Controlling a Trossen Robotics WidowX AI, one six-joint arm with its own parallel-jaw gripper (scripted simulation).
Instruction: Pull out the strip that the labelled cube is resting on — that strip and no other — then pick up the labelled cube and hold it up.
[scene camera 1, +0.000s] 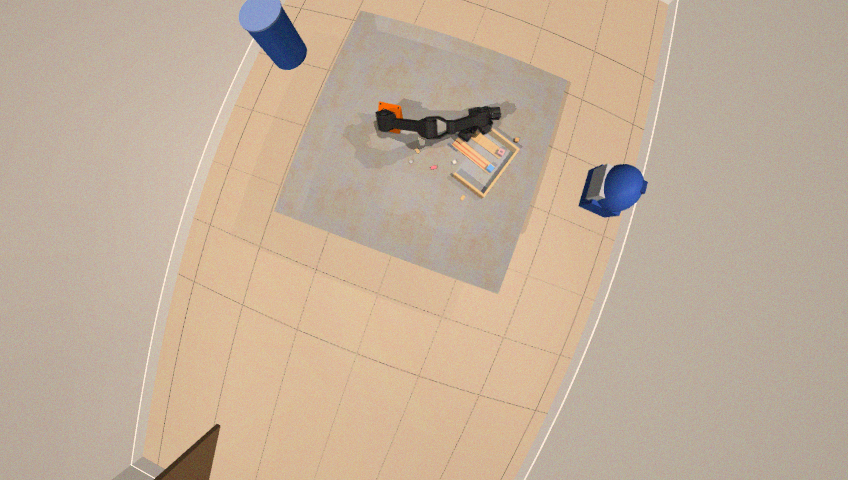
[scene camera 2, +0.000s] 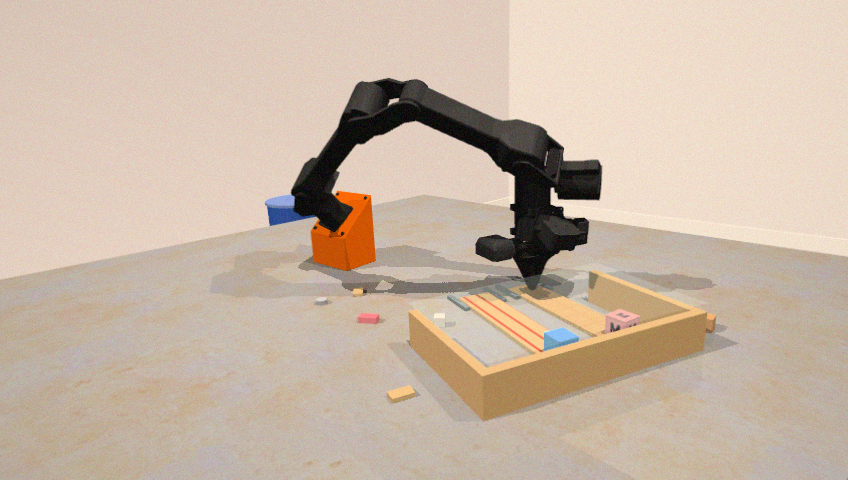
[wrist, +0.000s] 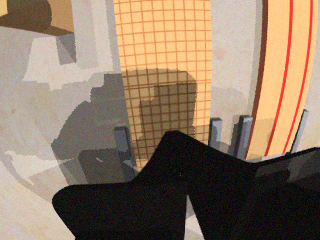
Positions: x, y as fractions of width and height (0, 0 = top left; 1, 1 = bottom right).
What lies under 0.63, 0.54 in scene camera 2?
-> The gripper.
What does the gripper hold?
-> Nothing.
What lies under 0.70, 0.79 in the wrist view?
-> The gripper.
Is the gripper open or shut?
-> Shut.
